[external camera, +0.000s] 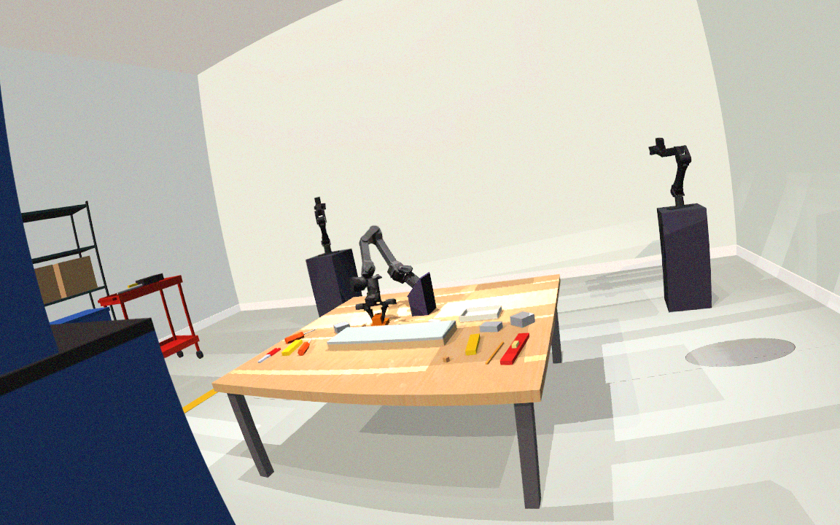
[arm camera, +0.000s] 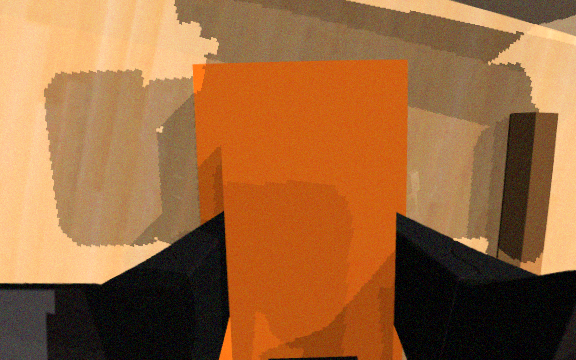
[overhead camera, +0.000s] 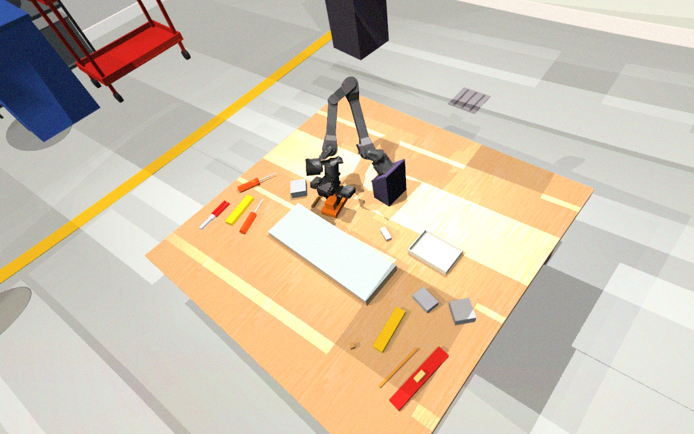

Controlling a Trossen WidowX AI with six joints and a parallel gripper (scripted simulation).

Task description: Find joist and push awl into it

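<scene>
My gripper tip is now 10 mm past the awl, 90 mm to the left of it and 20 mm above it. Also, from my gripper tip: orange stud finder (20 mm behind, 10 mm to the right, 20 mm above); thin stick (310 mm ahead, 650 mm to the left, 20 mm below); white tray (100 mm behind, 460 mm to the left, 10 mm below).
</scene>
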